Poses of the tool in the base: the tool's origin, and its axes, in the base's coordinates. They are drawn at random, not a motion.
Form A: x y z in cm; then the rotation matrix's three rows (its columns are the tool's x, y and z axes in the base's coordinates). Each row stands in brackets.
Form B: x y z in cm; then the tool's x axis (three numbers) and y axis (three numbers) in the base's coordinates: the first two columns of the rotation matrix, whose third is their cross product. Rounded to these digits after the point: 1 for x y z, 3 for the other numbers.
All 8 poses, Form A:
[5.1 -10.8 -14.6], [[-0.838 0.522 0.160], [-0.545 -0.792 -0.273], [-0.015 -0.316 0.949]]
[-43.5 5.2 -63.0], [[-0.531 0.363 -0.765], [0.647 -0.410 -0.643], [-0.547 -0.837 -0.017]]
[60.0 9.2 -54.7], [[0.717 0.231 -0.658], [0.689 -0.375 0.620], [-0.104 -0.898 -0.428]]
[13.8 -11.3 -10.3], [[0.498 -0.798 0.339], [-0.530 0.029 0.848], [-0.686 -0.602 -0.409]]
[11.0 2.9 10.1], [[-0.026 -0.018 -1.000], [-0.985 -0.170 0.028], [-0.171 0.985 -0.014]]
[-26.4 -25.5 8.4], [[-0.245 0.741 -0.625], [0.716 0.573 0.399], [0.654 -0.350 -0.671]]
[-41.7 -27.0 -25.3], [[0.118 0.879 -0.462], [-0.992 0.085 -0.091], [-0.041 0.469 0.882]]
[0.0 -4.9 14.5], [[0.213 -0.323 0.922], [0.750 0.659 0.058], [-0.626 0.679 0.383]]
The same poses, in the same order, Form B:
5.1 -10.8 -14.6 -0.838 -0.545 -0.015 0.522 -0.792 -0.316
-43.5 5.2 -63.0 -0.531 0.647 -0.547 0.363 -0.410 -0.837
60.0 9.2 -54.7 0.717 0.689 -0.104 0.231 -0.375 -0.898
13.8 -11.3 -10.3 0.498 -0.530 -0.686 -0.798 0.029 -0.602
11.0 2.9 10.1 -0.026 -0.985 -0.171 -0.018 -0.170 0.985
-26.4 -25.5 8.4 -0.245 0.716 0.654 0.741 0.573 -0.350
-41.7 -27.0 -25.3 0.118 -0.992 -0.041 0.879 0.085 0.469
0.0 -4.9 14.5 0.213 0.750 -0.626 -0.323 0.659 0.679

